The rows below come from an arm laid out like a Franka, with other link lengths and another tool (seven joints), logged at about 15 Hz.
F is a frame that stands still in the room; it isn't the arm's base.
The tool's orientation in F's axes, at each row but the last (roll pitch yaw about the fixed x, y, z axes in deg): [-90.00 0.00 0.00]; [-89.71 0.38 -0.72]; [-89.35 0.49 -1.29]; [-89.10 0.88 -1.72]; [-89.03 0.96 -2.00]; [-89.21 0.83 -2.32]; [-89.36 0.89 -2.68]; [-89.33 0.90 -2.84]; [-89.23 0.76 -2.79]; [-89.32 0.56 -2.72]
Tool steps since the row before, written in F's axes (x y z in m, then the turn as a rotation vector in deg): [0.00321 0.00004 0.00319 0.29 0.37 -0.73]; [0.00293 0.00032 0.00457 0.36 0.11 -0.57]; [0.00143 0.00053 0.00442 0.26 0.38 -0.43]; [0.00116 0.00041 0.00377 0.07 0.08 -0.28]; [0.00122 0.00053 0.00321 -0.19 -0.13 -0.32]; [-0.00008 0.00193 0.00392 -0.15 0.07 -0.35]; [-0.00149 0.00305 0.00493 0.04 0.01 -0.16]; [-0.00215 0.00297 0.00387 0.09 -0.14 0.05]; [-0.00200 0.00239 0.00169 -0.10 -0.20 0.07]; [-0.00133 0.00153 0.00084 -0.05 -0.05 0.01]
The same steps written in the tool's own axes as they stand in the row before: [0.00321 -0.00319 0.00004 0.29 0.73 0.37]; [0.00290 -0.00459 0.00038 0.36 0.57 0.11]; [0.00138 -0.00443 0.00061 0.26 0.43 0.38]; [0.00109 -0.00378 0.00050 0.07 0.28 0.08]; [0.00115 -0.00322 0.00063 -0.18 0.32 -0.14]; [-0.00021 -0.00389 0.00198 -0.15 0.35 0.06]; [-0.00171 -0.00487 0.00303 0.04 0.16 0.01]; [-0.00236 -0.00380 0.00290 0.10 -0.05 -0.13]; [-0.00214 -0.00163 0.00231 -0.09 -0.07 -0.20]; [-0.00141 -0.00081 0.00147 -0.05 -0.01 -0.05]
